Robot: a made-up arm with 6 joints. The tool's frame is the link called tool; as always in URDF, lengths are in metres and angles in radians. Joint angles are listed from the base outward. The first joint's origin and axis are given. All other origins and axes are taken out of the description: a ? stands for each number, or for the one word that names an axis. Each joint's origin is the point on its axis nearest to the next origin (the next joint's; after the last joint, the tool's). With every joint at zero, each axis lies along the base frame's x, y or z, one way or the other. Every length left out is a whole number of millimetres.
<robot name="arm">
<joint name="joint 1" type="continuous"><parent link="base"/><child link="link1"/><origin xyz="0.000 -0.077 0.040" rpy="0.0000 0.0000 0.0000"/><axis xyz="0 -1 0"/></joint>
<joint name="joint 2" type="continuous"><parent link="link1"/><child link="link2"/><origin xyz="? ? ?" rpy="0.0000 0.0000 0.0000"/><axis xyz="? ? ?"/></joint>
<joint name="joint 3" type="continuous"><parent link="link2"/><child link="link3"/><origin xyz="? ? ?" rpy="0.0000 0.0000 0.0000"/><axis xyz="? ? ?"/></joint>
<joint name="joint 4" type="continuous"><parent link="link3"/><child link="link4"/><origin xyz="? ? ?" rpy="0.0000 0.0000 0.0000"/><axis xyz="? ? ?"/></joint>
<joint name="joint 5" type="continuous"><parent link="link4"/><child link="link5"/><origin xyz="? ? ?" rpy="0.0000 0.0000 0.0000"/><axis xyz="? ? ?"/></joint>
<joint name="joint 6" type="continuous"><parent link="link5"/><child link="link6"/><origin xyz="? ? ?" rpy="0.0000 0.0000 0.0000"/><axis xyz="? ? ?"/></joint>
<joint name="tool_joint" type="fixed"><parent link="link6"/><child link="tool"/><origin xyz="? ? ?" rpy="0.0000 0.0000 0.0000"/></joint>
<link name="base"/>
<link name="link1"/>
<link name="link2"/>
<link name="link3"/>
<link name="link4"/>
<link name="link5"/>
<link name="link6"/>
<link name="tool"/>
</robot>
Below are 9 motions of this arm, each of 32 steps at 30 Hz.
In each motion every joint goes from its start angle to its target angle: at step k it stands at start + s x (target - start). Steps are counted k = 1, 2, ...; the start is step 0. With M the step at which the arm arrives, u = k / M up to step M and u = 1 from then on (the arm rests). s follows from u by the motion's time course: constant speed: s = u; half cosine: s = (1 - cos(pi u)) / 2; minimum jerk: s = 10 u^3 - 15 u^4 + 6 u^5.
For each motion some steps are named. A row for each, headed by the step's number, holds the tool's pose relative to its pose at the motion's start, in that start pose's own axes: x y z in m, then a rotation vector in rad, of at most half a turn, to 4 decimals.
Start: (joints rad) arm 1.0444 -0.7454 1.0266 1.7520 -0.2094 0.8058
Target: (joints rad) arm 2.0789 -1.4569 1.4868 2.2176 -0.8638 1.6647
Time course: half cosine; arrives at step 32
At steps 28, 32:
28: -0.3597 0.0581 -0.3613 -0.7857 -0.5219 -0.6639
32: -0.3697 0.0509 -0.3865 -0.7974 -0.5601 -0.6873

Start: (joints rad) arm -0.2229 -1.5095 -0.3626 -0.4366 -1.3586 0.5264
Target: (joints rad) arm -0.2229 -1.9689 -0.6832 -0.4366 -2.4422 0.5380
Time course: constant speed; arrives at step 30
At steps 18, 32:
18: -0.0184 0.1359 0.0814 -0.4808 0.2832 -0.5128
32: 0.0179 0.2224 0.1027 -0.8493 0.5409 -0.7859

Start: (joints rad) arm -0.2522 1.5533 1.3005 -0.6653 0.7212 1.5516
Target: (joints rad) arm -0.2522 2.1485 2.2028 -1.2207 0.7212 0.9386
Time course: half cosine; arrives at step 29
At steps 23, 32:
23: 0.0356 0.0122 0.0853 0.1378 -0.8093 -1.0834
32: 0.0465 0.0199 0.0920 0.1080 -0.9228 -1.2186

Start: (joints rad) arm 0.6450 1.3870 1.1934 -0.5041 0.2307 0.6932
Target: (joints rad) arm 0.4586 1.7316 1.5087 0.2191 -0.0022 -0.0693
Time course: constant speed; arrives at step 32
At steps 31, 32:
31: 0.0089 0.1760 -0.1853 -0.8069 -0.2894 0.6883
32: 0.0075 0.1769 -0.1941 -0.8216 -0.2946 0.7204

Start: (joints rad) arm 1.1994 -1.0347 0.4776 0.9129 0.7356 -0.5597
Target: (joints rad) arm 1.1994 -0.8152 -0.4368 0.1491 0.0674 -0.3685
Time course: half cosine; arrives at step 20
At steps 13, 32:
13: -0.2814 0.1725 0.0935 -0.8131 -0.5247 0.3389
32: -0.4242 0.1916 0.0998 -1.0203 -0.7853 0.3540

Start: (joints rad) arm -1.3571 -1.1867 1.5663 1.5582 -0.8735 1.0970
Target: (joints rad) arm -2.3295 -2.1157 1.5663 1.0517 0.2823 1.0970
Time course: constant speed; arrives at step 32
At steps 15, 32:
15: 0.0105 -0.3718 -0.1253 1.0220 0.0477 0.2001
32: -0.1235 -0.4427 -0.4359 2.0314 -0.4427 0.0708

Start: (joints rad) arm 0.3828 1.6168 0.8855 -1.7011 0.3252 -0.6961
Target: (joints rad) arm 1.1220 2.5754 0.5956 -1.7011 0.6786 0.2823
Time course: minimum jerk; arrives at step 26
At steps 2, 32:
2: -0.0012 -0.0004 -0.0004 0.0034 -0.0005 -0.0007
32: -0.0789 0.0065 -0.1112 0.4605 0.0611 0.6278

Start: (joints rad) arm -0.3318 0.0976 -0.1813 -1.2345 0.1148 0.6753
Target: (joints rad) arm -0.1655 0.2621 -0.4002 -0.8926 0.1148 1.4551
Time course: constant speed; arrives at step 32
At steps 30, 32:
30: 0.1083 -0.0814 -0.0590 -0.2602 0.6079 0.5363
32: 0.1137 -0.0847 -0.0647 -0.2927 0.6418 0.5649

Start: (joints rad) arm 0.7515 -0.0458 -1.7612 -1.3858 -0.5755 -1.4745
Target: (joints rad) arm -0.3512 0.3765 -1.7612 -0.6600 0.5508 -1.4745
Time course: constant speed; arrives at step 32
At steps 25, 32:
25: -0.0943 0.8353 -0.3262 0.4616 0.5794 -0.1551
32: -0.2694 1.0210 -0.3867 0.4203 0.8374 -0.2420

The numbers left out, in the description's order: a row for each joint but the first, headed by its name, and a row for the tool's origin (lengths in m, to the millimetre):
joint 2: xyz -0.320 0.000 0.063, axis 0 0 1
joint 3: xyz -0.332 0.267 0.000, axis 0 1 0
joint 4: xyz -0.054 0.000 0.280, axis 0 0 1
joint 5: xyz 0.254 0.053 0.000, axis 1 0 0
joint 6: xyz 0.000 -0.087 0.101, axis 0 1 0
tool: xyz -0.040 0.000 0.077

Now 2 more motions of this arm.
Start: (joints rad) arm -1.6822 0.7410 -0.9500 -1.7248 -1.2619 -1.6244
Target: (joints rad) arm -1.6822 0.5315 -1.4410 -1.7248 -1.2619 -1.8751
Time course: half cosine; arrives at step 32
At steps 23, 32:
23: -0.1681 0.0064 0.0955 -0.1751 -0.1633 -0.3977
32: -0.2042 0.0198 0.1174 -0.2271 -0.2072 -0.4818

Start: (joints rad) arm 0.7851 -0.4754 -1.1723 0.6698 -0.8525 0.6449
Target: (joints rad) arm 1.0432 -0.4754 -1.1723 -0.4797 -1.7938 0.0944
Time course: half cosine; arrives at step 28
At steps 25, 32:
25: 0.0255 0.0044 -0.2262 -0.4881 0.6530 -0.7751
32: 0.0244 0.0041 -0.2374 -0.5013 0.6810 -0.7743

